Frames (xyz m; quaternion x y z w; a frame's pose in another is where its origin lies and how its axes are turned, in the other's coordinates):
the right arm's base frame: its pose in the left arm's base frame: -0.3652 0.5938 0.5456 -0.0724 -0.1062 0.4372 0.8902
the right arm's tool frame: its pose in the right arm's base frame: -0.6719 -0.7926 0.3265 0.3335 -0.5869 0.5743 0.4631
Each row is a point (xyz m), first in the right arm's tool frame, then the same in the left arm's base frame.
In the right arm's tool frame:
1: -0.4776 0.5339 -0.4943
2: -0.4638 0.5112 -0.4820
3: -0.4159 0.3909 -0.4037
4: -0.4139 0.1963 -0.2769
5: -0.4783 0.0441 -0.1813
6: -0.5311 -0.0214 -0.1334
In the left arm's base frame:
1: -0.5855 -0.3372 0.1558
2: -0.5729 -0.3329 0.1818
3: -0.4838 -0.3158 0.3030
4: -0.2983 -0.2763 0.4370
5: -0.1192 -0.2325 0.4866
6: -0.0241 -0.2145 0.4893

